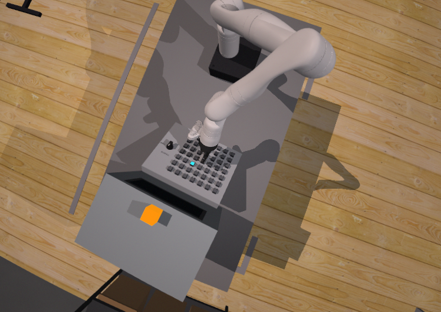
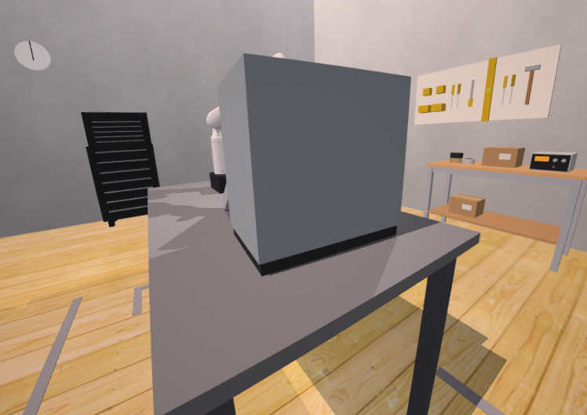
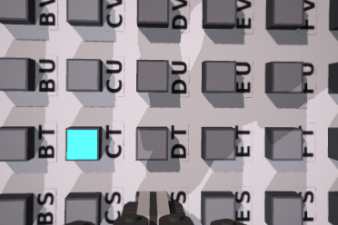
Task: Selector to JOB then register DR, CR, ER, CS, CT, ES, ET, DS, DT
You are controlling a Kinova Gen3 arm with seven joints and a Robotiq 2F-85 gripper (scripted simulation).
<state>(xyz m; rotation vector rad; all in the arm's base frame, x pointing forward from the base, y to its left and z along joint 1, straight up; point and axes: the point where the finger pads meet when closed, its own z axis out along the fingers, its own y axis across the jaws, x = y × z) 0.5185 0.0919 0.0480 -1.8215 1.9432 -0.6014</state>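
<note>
My gripper is now 160 mm to the left of the black selector knob. Also, from my hand: grey keypad panel: 50 mm to the right, 50 mm below, 40 mm ahead.
</note>
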